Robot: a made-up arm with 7 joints.
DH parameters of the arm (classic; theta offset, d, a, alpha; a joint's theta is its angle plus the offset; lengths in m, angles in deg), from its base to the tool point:
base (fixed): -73.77 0 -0.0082 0
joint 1: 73.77 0.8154 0.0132 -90
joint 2: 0 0.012 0.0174 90
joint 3: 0 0.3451 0.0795 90
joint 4: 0 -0.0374 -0.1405 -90
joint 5: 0 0.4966 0.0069 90
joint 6: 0 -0.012 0.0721 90
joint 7: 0 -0.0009 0.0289 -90
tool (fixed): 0 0.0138 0 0
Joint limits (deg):
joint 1: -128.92..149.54
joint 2: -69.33..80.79
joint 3: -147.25..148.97
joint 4: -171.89..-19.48
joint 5: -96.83..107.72
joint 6: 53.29..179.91
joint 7: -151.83..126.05
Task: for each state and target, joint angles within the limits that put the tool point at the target. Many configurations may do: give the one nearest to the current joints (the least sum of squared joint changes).
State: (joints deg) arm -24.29 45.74 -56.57 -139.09 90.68 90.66 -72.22
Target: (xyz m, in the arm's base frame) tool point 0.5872 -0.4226 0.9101
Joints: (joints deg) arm -1.57 12.71 -42.29 -118.23 90.16 89.02 -74.28
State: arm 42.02 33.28 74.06 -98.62 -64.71 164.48 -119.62
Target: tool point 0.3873 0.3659 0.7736
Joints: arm -5.39 12.77 37.33 -139.79 -76.29 175.07 -124.18
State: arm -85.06 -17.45 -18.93 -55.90 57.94 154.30 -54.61
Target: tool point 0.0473 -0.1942 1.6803
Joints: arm -76.16 -23.30 1.53 -70.53 59.63 163.86 -55.12
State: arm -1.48 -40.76 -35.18 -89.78 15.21 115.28 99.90
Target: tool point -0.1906 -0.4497 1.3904
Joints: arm -11.99 -56.28 -52.73 -99.67 16.21 115.52 100.91
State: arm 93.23 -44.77 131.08 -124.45 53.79 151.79 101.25
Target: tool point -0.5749 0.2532 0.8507
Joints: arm 48.88 -45.15 103.57 -124.93 53.20 148.56 98.52
